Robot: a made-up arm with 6 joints.
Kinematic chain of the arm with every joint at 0, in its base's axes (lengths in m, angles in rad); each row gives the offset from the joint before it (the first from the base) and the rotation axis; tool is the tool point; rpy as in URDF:
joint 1: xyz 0 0 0.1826 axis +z
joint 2: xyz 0 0 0 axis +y
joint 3: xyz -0.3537 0 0.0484 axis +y
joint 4: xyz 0.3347 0 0.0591 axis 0.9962 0 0.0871
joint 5: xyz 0 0 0 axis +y
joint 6: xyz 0.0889 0 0.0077 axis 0.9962 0 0.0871
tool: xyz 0 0 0 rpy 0 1.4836 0
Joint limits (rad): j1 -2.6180..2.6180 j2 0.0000..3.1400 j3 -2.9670..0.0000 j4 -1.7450..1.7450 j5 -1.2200..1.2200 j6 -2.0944..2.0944
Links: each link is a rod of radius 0.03 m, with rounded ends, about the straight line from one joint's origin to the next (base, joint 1, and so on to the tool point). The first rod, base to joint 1, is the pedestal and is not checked.
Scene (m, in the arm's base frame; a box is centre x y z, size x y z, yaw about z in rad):
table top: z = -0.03
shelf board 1: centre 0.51 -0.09 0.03 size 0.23 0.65 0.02 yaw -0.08
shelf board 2: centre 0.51 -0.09 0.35 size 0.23 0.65 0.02 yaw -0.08
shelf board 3: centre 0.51 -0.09 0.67 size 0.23 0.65 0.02 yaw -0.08
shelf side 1: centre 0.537 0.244 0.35 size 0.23 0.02 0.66 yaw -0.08
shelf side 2: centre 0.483 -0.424 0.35 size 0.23 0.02 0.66 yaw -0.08
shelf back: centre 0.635 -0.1 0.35 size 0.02 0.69 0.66 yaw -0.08
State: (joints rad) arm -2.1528 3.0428 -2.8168 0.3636 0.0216 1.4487
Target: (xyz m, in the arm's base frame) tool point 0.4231 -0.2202 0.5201
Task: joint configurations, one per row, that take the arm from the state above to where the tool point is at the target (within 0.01 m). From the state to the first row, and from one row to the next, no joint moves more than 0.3 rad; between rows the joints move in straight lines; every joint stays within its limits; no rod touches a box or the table.
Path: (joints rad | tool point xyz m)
1: -1.9149 2.7511 -2.5564 0.3686 0.1689 1.4487 | -0.2551 -0.7279 0.2423
2: -1.6771 2.4595 -2.2960 0.3736 0.3162 1.4487 | -0.0671 -0.7245 0.3396
3: -1.4392 2.1678 -2.0356 0.3785 0.4635 1.4487 | 0.1008 -0.6489 0.4217
4: -1.2014 1.8761 -1.7752 0.3835 0.6108 1.4487 | 0.2214 -0.5189 0.4820
5: -0.9635 1.5845 -1.5148 0.3885 0.7580 1.4487 | 0.2799 -0.3620 0.5156
6: -0.7257 1.2928 -1.2544 0.3935 0.9053 1.4487 | 0.2754 -0.2084 0.5201
7: -0.6311 1.4656 -1.4191 0.4249 0.8310 1.4487 | 0.3475 -0.2203 0.5253
8: -0.5365 1.6384 -1.5839 0.4564 0.7567 1.4487 | 0.4231 -0.2202 0.5201

